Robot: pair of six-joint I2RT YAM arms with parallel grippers.
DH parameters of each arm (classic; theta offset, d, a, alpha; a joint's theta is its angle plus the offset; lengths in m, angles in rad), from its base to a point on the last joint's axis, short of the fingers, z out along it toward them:
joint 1: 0 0.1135 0.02 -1.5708
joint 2: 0 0 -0.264 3.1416
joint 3: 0.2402 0 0.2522 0
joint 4: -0.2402 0 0.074 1.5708
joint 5: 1.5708 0 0 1.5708
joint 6: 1.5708 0.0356 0 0
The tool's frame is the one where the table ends.
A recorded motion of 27 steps. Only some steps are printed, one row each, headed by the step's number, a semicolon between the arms.
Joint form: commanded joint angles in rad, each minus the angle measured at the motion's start. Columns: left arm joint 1, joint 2, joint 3, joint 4, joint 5, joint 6; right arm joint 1, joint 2, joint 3, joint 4, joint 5, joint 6.
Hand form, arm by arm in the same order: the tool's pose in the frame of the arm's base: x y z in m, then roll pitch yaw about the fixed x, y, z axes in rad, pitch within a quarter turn. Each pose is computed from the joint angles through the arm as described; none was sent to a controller.
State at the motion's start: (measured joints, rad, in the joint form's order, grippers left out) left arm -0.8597 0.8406 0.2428 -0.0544 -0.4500 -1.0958; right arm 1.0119 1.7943 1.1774 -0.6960 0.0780 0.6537
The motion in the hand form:
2: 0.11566 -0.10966 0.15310 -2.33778 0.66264 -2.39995; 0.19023 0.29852 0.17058 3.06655 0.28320 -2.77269
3: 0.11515 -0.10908 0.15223 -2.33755 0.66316 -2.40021; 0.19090 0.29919 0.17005 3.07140 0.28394 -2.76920
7: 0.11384 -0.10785 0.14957 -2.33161 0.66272 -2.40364; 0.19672 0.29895 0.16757 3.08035 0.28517 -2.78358
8: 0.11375 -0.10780 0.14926 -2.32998 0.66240 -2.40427; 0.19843 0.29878 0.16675 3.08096 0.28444 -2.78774
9: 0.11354 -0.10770 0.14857 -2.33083 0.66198 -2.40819; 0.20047 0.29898 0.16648 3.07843 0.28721 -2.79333
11: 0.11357 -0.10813 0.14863 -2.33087 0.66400 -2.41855; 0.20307 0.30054 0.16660 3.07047 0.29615 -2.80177
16: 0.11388 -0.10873 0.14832 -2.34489 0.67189 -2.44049; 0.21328 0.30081 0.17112 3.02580 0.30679 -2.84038
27: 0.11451 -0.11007 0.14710 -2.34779 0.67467 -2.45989; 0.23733 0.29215 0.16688 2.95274 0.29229 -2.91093
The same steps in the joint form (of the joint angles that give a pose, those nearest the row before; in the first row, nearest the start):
2: 0.0006 -0.0294 -0.0243 -0.0116 -0.0148 0.0166; 0.0024 0.0439 0.0464 0.0122 0.0299 -0.0339
3: 0.0006 -0.0332 -0.0290 -0.0102 -0.0149 0.0173; 0.0021 0.0485 0.0504 0.0111 0.0333 -0.0373
7: 0.0005 -0.0424 -0.0444 0.0028 -0.0091 0.0219; -0.0112 0.0640 0.0605 0.0121 0.0416 -0.0359
8: 0.0006 -0.0429 -0.0464 0.0060 -0.0076 0.0228; -0.0155 0.0683 0.0628 0.0132 0.0416 -0.0358
9: 0.0006 -0.0429 -0.0493 0.0090 -0.0046 0.0247; -0.0200 0.0721 0.0662 0.0172 0.0414 -0.0354
11: 0.0004 -0.0421 -0.0499 0.0141 0.0022 0.0332; -0.0236 0.0778 0.0729 0.0276 0.0414 -0.0328
16: 0.0006 -0.0353 -0.0480 0.0149 0.0082 0.0492; -0.0489 0.0818 0.0932 0.0448 0.0153 -0.0246
27: 0.0006 -0.0218 -0.0511 0.0352 0.0205 0.0634; -0.1209 0.1044 0.1015 0.0906 -0.0527 -0.0257

